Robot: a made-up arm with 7 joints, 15 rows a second.
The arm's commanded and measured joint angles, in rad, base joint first. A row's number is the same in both.
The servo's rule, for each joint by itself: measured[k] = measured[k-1] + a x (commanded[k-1-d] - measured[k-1]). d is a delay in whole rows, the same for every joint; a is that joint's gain. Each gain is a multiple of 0.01, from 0.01 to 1. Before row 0 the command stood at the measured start. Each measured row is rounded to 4 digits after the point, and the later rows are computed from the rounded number. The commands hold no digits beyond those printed.
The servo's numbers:
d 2
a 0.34 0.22 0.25 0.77 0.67 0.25 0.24
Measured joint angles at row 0:
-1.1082 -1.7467 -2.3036 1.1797 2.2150 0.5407 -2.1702
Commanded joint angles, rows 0 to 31:
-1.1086 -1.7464 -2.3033 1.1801 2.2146 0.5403 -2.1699
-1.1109 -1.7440 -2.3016 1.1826 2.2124 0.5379 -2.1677
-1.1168 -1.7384 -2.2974 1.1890 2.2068 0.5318 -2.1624
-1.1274 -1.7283 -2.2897 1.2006 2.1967 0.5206 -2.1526
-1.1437 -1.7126 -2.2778 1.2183 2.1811 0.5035 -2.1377
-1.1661 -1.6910 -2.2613 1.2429 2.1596 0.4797 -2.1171
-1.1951 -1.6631 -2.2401 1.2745 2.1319 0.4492 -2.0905
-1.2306 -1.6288 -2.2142 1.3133 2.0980 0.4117 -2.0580
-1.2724 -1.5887 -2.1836 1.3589 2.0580 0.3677 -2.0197
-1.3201 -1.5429 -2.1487 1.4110 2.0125 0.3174 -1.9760
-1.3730 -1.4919 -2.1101 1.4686 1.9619 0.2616 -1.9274
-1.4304 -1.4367 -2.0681 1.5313 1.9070 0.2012 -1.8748
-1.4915 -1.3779 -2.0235 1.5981 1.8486 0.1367 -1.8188
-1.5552 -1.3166 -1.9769 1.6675 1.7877 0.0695 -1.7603
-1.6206 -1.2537 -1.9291 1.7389 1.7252 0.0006 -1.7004
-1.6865 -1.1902 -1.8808 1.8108 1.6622 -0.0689 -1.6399
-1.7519 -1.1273 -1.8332 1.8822 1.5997 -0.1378 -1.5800
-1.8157 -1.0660 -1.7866 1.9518 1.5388 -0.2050 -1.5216
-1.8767 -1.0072 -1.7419 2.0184 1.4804 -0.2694 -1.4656
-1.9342 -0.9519 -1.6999 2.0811 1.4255 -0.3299 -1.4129
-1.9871 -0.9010 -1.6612 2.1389 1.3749 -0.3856 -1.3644
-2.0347 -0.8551 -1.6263 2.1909 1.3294 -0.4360 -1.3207
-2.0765 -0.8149 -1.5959 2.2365 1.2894 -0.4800 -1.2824
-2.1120 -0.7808 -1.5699 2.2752 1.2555 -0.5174 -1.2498
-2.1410 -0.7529 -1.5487 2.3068 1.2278 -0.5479 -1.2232
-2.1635 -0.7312 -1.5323 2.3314 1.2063 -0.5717 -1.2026
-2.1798 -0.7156 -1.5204 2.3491 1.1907 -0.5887 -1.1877
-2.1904 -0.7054 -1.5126 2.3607 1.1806 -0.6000 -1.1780
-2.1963 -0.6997 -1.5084 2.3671 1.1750 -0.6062 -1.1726
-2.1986 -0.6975 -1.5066 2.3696 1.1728 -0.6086 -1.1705
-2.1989 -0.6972 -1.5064 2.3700 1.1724 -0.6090 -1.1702
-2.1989 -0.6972 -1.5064 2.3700 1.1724 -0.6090 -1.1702
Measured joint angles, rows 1 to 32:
-1.1082 -1.7467 -2.3036 1.1797 2.2150 0.5407 -2.1702
-1.1082 -1.7467 -2.3036 1.1797 2.2150 0.5407 -2.1702
-1.1083 -1.7466 -2.3035 1.1800 2.2147 0.5406 -2.1701
-1.1092 -1.7460 -2.3030 1.1820 2.2132 0.5399 -2.1695
-1.1118 -1.7443 -2.3016 1.1874 2.2089 0.5379 -2.1678
-1.1171 -1.7408 -2.2986 1.1976 2.2007 0.5336 -2.1642
-1.1261 -1.7346 -2.2934 1.2135 2.1876 0.5261 -2.1578
-1.1397 -1.7250 -2.2854 1.2361 2.1688 0.5145 -2.1480
-1.1585 -1.7114 -2.2741 1.2657 2.1441 0.4982 -2.1342
-1.1830 -1.6932 -2.2591 1.3024 2.1132 0.4766 -2.1159
-1.2134 -1.6702 -2.2402 1.3459 2.0762 0.4494 -2.0928
-1.2497 -1.6422 -2.2173 1.3960 2.0335 0.4164 -2.0648
-1.2916 -1.6091 -2.1905 1.4519 1.9855 0.3777 -2.0318
-1.3388 -1.5712 -2.1599 1.5130 1.9329 0.3336 -1.9941
-1.3907 -1.5287 -2.1258 1.5785 1.8764 0.2844 -1.9520
-1.4466 -1.4820 -2.0886 1.6470 1.8170 0.2307 -1.9060
-1.5058 -1.4318 -2.0487 1.7178 1.7555 0.1732 -1.8567
-1.5672 -1.3786 -2.0067 1.7894 1.6930 0.1127 -1.8047
-1.6300 -1.3233 -1.9633 1.8609 1.6305 0.0501 -1.7508
-1.6931 -1.2667 -1.9191 1.9309 1.5691 -0.0137 -1.6958
-1.7555 -1.2096 -1.8748 1.9983 1.5097 -0.0776 -1.6406
-1.8163 -1.1529 -1.8311 2.0621 1.4533 -0.1407 -1.5860
-1.8744 -1.0975 -1.7886 2.1212 1.4008 -0.2019 -1.5328
-1.9289 -1.0442 -1.7480 2.1749 1.3530 -0.2604 -1.4819
-1.9791 -0.9938 -1.7100 2.2223 1.3104 -0.3153 -1.4340
-2.0243 -0.9469 -1.6750 2.2630 1.2736 -0.3658 -1.3898
-2.0640 -0.9042 -1.6434 2.2967 1.2429 -0.4113 -1.3498
-2.0978 -0.8661 -1.6156 2.3234 1.2184 -0.4514 -1.3145
-2.1257 -0.8330 -1.5918 2.3432 1.1998 -0.4857 -1.2841
-2.1477 -0.8049 -1.5720 2.3567 1.1869 -0.5143 -1.2586
-2.1642 -0.7818 -1.5561 2.3647 1.1789 -0.5373 -1.2380
-2.1759 -0.7633 -1.5437 2.3685 1.1748 -0.5551 -1.2218

